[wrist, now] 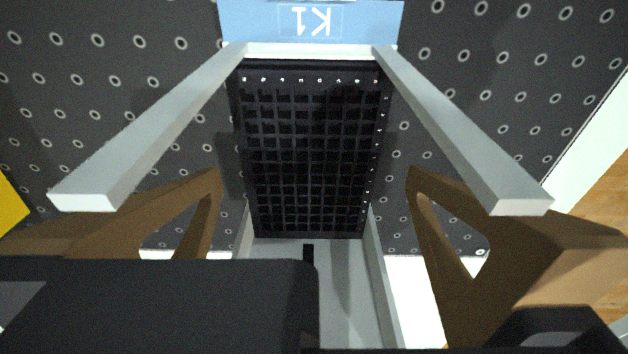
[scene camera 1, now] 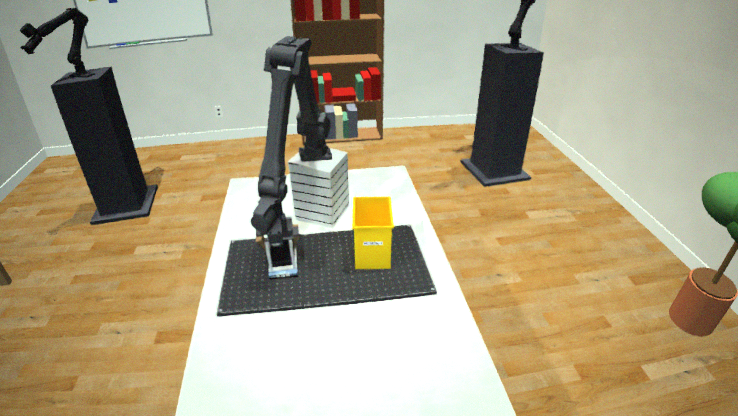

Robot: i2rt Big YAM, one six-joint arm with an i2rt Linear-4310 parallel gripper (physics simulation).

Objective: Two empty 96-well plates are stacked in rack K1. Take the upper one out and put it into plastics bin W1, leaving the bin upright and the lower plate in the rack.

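Observation:
Rack K1 [scene camera 1: 283, 273] [wrist: 450, 125] stands at the left of the board, its light grey posts rising around the plates and its blue label at the front. The black upper 96-well plate [scene camera 1: 281, 256] [wrist: 310, 160] lies level inside it; the lower plate cannot be made out under it. My gripper [scene camera 1: 279, 240] [wrist: 314, 176] is open and empty, pointing down over the rack. In the wrist view its brown fingers stand on either side of the plate, with a gap at each side. Yellow bin W1 [scene camera 1: 372, 255] [wrist: 10, 205] stands upright right of the rack in the scene view.
The black perforated board [scene camera 1: 325, 289] [wrist: 500, 80] lies under rack and bin on the white table [scene camera 1: 330, 356]. A pale layered block [scene camera 1: 320, 188] carries the arm's base, behind the board. Dark pedestals with other arms and a bookshelf stand beyond the table.

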